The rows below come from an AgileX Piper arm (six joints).
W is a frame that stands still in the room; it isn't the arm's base.
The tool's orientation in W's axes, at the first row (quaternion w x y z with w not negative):
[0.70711, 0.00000, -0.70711, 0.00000]
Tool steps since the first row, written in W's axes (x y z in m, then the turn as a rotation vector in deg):
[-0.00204, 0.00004, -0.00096, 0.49, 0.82, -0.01]
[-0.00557, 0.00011, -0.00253, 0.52, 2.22, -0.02]
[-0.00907, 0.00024, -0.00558, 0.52, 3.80, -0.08]
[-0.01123, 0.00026, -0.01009, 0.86, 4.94, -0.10]
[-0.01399, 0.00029, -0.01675, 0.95, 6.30, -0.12]
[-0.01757, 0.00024, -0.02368, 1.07, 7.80, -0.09]
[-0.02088, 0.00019, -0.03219, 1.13, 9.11, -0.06]
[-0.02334, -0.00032, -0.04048, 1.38, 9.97, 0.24]
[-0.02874, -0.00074, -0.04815, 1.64, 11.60, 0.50]
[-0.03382, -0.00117, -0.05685, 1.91, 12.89, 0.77]
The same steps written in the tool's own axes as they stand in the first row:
[-0.00096, 0.00004, 0.00204, -0.01, 0.82, -0.49]
[-0.00253, 0.00011, 0.00557, -0.02, 2.22, -0.52]
[-0.00558, 0.00024, 0.00907, -0.08, 3.80, -0.52]
[-0.01009, 0.00026, 0.01123, -0.10, 4.94, -0.86]
[-0.01675, 0.00029, 0.01399, -0.12, 6.30, -0.95]
[-0.02368, 0.00024, 0.01757, -0.09, 7.80, -1.07]
[-0.03219, 0.00019, 0.02088, -0.06, 9.11, -1.13]
[-0.04048, -0.00032, 0.02334, 0.24, 9.97, -1.38]
[-0.04815, -0.00074, 0.02874, 0.50, 11.60, -1.64]
[-0.05685, -0.00117, 0.03382, 0.77, 12.89, -1.91]

